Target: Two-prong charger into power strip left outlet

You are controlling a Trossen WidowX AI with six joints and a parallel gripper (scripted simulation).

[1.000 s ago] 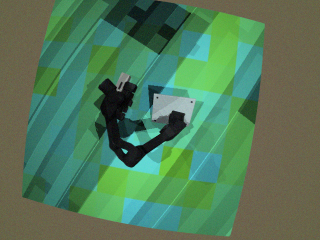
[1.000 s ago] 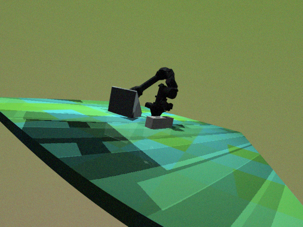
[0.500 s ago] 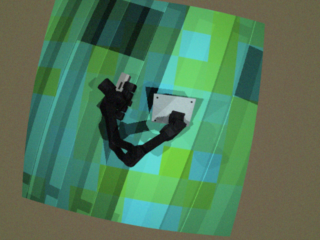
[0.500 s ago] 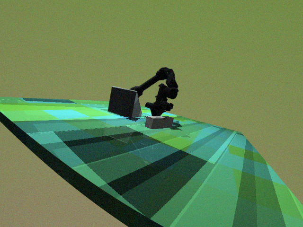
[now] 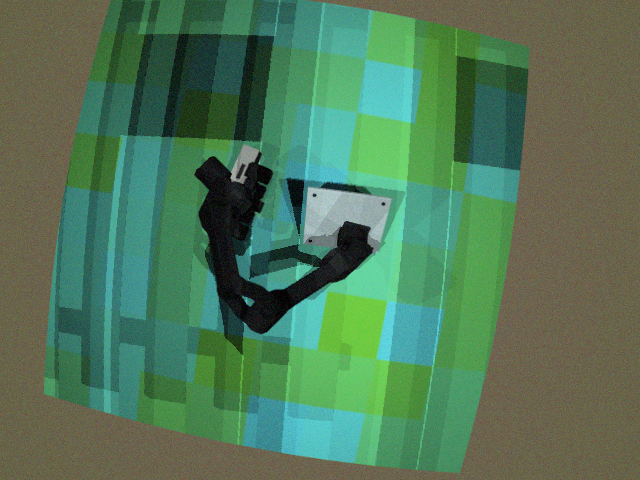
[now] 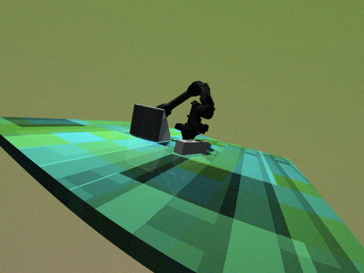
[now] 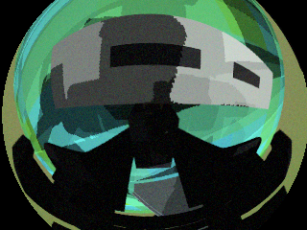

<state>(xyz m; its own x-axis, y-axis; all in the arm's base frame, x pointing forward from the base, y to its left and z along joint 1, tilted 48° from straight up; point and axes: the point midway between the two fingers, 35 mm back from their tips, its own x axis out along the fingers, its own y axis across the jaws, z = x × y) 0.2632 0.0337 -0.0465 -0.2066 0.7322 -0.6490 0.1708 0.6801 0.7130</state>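
The dark charger is 20 mm ahead of my gripper tip and 10 mm above it.
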